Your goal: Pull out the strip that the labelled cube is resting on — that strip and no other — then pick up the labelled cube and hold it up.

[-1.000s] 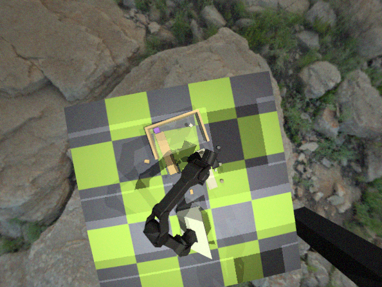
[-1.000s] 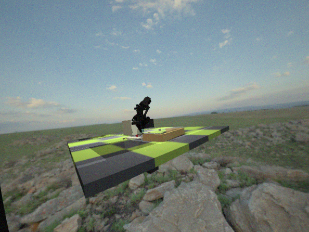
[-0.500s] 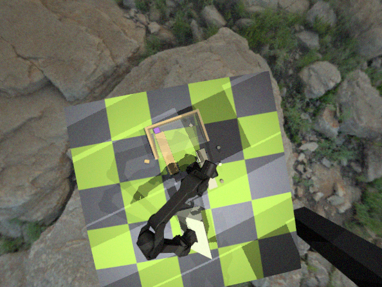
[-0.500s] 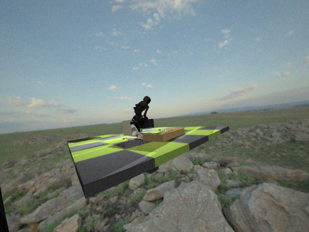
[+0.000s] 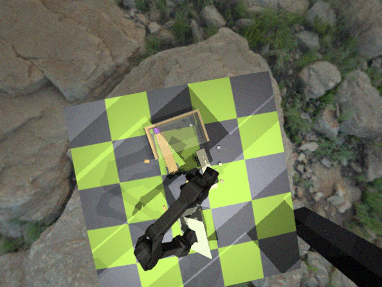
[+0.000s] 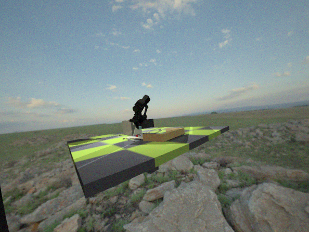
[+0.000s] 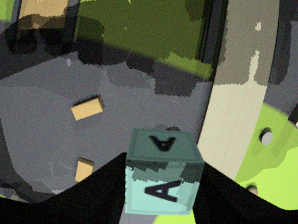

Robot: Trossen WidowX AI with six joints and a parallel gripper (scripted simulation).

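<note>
The red piece is 30 mm behind my gripper tip, 20 mm to the right of it and 70 mm below it. The rest, counted from my gripper tip: pale strip 30 mm ahead, 70 mm to the right, 80 mm below; then labelled cube 10 mm above.
</note>
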